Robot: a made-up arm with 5 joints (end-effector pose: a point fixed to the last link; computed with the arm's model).
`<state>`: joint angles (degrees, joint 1 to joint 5).
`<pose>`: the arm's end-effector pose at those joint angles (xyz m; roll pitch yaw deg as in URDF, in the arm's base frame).
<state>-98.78 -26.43 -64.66 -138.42 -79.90</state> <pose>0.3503 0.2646 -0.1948 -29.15 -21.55 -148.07</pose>
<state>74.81 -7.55 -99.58 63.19 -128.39</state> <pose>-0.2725 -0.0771 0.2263 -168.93 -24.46 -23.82</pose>
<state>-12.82 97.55 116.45 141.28 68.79</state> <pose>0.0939 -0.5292 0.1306 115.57 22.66 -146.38</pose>
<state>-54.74 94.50 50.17 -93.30 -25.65</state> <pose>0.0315 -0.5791 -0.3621 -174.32 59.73 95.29</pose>
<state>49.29 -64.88 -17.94 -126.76 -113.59</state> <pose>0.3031 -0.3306 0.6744 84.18 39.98 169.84</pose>
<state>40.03 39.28 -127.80 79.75 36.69</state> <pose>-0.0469 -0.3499 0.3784 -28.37 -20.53 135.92</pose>
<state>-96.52 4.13 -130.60 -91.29 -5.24</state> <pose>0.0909 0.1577 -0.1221 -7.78 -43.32 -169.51</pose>
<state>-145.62 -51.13 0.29 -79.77 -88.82</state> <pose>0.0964 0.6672 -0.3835 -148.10 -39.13 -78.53</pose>
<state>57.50 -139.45 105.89 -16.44 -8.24</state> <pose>0.0941 -0.6103 0.3112 136.03 -51.93 -64.48</pose>
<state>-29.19 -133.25 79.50 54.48 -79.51</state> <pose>-0.1781 -0.5193 -0.3420 109.26 17.22 -12.50</pose>
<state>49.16 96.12 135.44 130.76 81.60</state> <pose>0.1043 -0.1878 0.6044 -179.93 -14.61 -135.25</pose>
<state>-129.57 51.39 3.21 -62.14 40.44</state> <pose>-0.0092 0.4086 -0.2847 178.75 13.44 44.73</pose>
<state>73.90 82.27 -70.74 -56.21 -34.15</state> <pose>0.1970 -0.4198 0.5045 -179.89 59.78 131.25</pose>
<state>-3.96 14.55 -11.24 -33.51 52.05</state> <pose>-0.0066 -0.5285 -0.0129 44.62 -26.18 -22.15</pose>
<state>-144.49 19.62 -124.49 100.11 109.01</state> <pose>-0.0642 0.1950 0.0667 101.44 29.61 134.06</pose>
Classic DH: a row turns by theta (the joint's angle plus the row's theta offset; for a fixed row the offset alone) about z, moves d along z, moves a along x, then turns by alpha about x. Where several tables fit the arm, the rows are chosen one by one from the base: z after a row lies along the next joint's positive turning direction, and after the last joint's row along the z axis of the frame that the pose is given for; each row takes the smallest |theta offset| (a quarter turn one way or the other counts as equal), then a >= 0, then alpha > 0; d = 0 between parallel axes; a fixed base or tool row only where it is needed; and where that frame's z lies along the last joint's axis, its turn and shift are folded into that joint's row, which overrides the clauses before.
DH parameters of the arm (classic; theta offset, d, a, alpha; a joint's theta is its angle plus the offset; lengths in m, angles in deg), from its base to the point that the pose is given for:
base (fixed): -90 0.132 0 90
joint 1: -90 -0.027 0.114 90
joint 2: 90 -0.472 0.107 90
joint 3: -90 0 0.074 -90
joint 4: 90 -0.222 0.11 90
joint 5: 90 0.005 0.187 90
tool (fixed): 180 0.061 0 0

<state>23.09 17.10 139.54 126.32 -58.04</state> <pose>-0.1473 -0.7537 0.1895 -77.91 -36.98 145.85</pose>
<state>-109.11 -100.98 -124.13 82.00 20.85</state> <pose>0.0354 0.3948 -0.2231 -170.34 -54.04 79.52</pose>
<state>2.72 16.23 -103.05 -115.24 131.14</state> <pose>-0.1262 -0.1807 0.0979 60.38 30.77 -36.57</pose>
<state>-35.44 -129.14 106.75 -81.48 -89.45</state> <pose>0.3384 -0.1934 -0.6913 -149.13 -30.15 -123.80</pose>
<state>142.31 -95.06 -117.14 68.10 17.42</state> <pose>-0.0066 0.2062 0.6214 17.61 -5.97 -92.94</pose>
